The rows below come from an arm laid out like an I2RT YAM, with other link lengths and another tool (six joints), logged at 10 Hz.
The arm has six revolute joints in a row. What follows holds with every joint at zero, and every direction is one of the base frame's. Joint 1 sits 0.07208 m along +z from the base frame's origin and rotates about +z. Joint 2 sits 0.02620 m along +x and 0.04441 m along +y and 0.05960 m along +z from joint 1 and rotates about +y. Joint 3 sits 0.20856 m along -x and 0.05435 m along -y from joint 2 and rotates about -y. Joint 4 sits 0.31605 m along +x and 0.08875 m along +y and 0.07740 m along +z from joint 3 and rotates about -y. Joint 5 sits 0.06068 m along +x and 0.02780 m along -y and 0.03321 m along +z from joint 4 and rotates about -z. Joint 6 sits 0.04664 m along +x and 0.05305 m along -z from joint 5 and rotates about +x. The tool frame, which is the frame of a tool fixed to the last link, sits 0.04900 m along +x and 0.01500 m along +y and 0.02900 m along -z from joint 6; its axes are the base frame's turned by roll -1.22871, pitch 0.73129 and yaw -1.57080 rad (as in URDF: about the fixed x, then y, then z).
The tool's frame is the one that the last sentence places.
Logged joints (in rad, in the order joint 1, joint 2, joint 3, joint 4, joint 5, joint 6), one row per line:
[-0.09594, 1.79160, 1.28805, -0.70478, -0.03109, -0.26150]
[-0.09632, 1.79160, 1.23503, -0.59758, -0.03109, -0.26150]
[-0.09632, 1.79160, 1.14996, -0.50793, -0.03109, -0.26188]
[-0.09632, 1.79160, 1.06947, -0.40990, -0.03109, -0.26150]
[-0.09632, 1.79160, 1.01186, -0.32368, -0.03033, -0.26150]
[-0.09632, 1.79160, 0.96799, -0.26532, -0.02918, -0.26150]
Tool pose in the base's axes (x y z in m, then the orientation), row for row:
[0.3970, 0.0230, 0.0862, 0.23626, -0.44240, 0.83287, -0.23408]
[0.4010, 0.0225, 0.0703, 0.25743, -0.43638, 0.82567, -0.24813]
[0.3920, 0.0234, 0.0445, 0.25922, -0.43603, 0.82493, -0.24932]
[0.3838, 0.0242, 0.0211, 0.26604, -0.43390, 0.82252, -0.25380]
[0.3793, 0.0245, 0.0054, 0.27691, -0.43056, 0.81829, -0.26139]
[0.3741, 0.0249, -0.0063, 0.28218, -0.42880, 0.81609, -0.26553]
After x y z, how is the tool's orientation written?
As a quaternion, w x y z.
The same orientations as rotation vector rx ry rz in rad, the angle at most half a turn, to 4 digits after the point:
[-1.2131, 2.2839, -0.6419]
[-1.1836, 2.2395, -0.6730]
[-1.1816, 2.2354, -0.6756]
[-1.1717, 2.2211, -0.6853]
[-1.1563, 2.1975, -0.7020]
[-1.1485, 2.1857, -0.7112]

